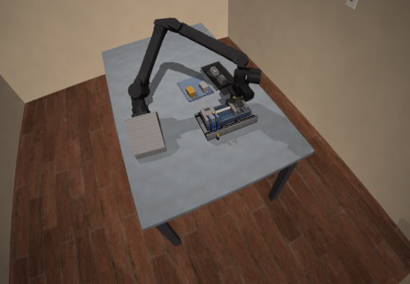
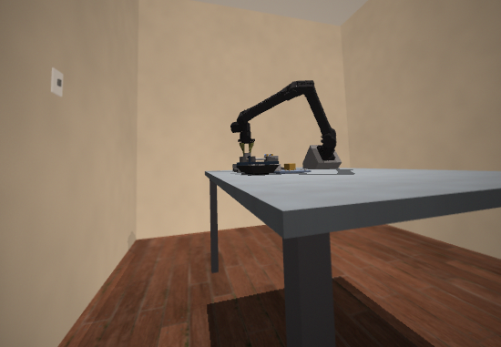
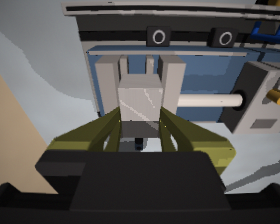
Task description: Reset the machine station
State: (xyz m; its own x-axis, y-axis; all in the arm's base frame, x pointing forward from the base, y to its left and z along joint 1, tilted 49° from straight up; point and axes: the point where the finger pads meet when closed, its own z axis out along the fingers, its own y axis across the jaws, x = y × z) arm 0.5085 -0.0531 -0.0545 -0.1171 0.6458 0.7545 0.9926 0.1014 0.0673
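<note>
The blue vise base lies 70 mm behind my hand and 80 mm below it. The rest, counted from my hand: yellow brass blank: 210 mm behind, 240 mm to the left, 90 mm below.
</note>
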